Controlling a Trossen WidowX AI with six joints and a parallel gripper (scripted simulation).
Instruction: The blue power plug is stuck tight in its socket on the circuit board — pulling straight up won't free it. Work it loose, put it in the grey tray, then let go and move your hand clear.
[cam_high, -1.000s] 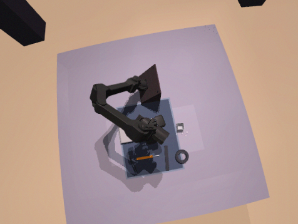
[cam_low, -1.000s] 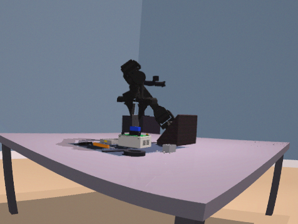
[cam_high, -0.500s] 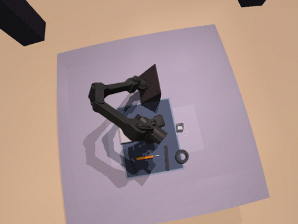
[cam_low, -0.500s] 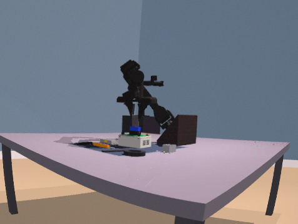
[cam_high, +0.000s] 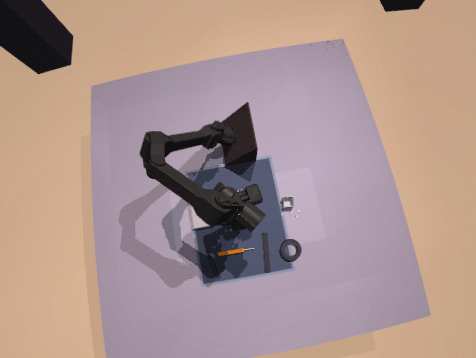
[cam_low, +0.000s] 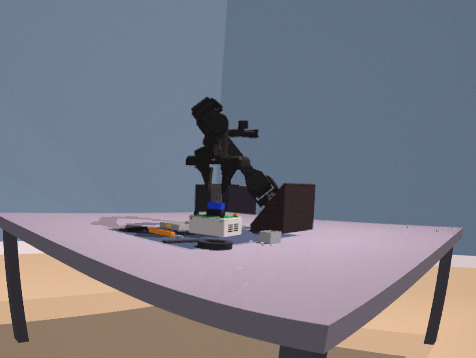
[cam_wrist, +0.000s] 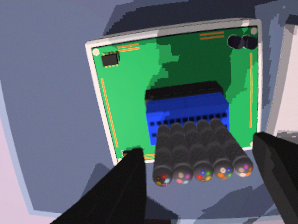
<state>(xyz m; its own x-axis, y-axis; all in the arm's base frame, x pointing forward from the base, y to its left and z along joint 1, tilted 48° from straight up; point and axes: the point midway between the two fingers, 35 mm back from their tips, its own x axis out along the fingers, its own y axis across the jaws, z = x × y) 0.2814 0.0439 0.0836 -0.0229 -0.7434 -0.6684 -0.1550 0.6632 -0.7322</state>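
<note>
Right now my gripper tip is 3 cm above the blue power plug. Also, from my gripper tip: black bar (19 cm ahead, 12 cm below, 9 cm to the left); grey tray (14 cm to the right, 12 cm below); dark blue mat (12 cm below, 5 cm ahead).
</note>
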